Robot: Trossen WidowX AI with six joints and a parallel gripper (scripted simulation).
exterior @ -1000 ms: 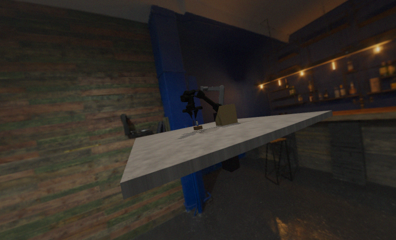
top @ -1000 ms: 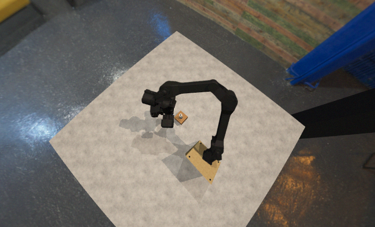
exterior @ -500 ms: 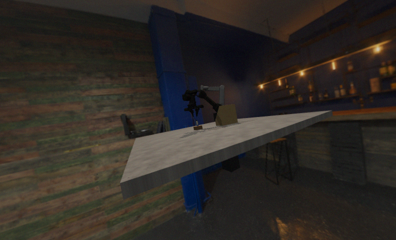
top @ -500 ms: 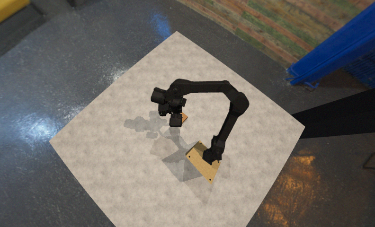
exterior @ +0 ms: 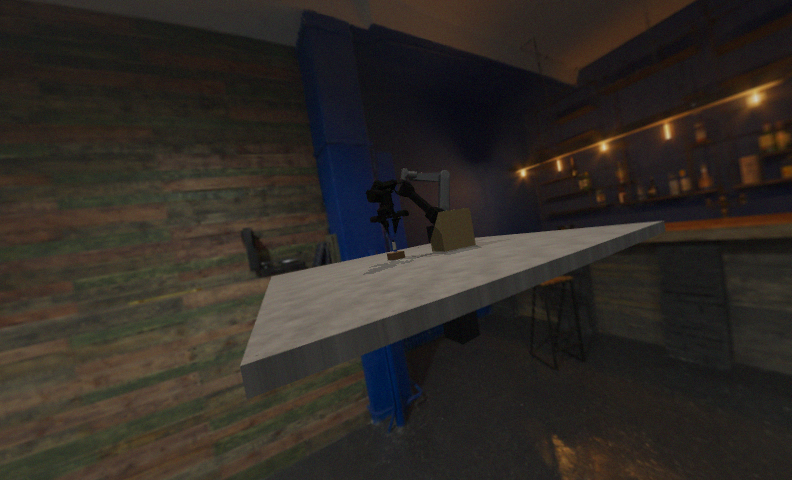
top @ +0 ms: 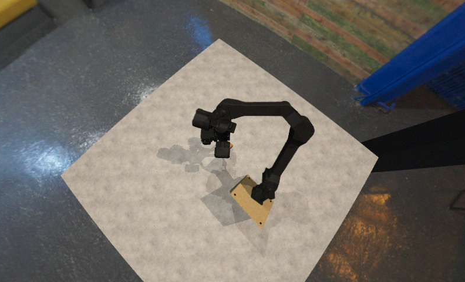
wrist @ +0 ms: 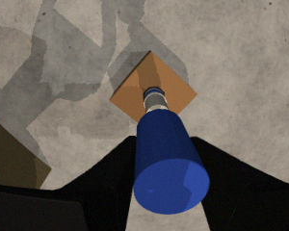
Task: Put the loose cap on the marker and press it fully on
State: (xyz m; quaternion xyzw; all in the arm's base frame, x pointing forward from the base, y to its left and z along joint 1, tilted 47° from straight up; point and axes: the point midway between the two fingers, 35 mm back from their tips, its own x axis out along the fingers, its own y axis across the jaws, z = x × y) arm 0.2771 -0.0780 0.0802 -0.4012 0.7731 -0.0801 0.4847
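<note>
Right now my gripper tip is 9 cm above the holder corner. Also, from my gripper tip: brown block: 11 cm below; blue cap: 1 cm above.
</note>
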